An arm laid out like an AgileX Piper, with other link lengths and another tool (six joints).
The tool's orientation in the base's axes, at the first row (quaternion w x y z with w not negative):
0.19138, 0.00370, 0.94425, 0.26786
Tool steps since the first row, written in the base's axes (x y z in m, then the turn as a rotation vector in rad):
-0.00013, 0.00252, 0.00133, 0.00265, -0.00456, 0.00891
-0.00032, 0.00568, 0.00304, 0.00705, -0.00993, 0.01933
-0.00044, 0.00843, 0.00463, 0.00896, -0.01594, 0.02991
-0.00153, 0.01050, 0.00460, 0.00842, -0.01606, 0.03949
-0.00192, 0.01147, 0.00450, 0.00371, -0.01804, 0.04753
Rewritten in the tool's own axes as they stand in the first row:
-0.00008, 0.00285, 0.00018, -0.00616, 0.00036, -0.00832
-0.00017, 0.00644, 0.00037, -0.01457, 0.00063, -0.01759
-0.00033, 0.00961, 0.00047, -0.02080, 0.00066, -0.02821
0.00091, 0.01147, 0.00114, -0.02376, 0.00547, -0.03597
0.00142, 0.01229, 0.00156, -0.02250, 0.00831, -0.04498

